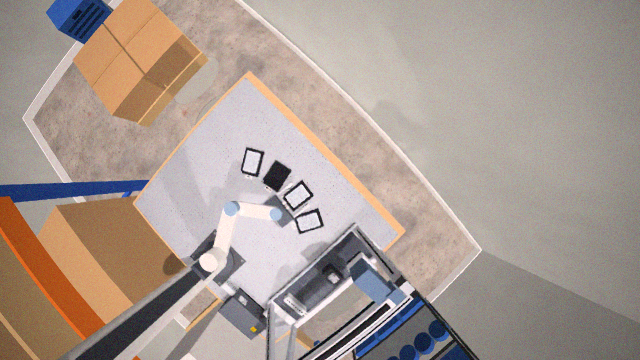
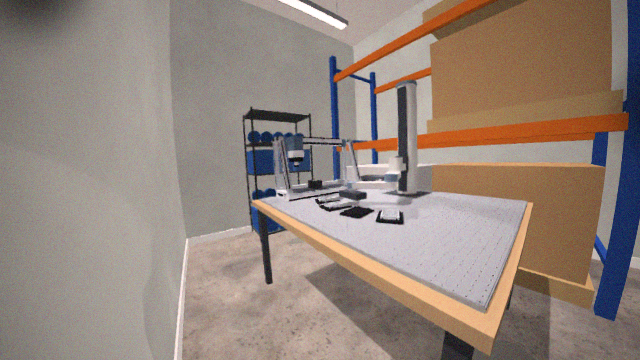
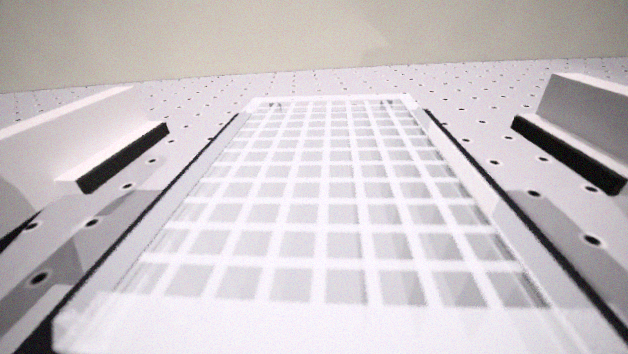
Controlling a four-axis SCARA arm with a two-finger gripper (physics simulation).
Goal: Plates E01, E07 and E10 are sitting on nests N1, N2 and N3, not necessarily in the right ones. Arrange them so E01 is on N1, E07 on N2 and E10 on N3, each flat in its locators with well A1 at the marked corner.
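Observation:
My gripper is open. Its black pads stand apart from both long sides of a clear white well plate. This plate lies in a black-rimmed nest and looks flat. A second plate lies in the nest at the far end of the row. A third plate lies in the nest nearest the gantry machine. A black nest between the second plate and the gripper's plate is empty. Plate labels, nest numbers and the A1 corners cannot be read.
A gantry machine stands beside the row of nests. The arm's column rises from the perforated table top. A dark grey box stands near the arm's base.

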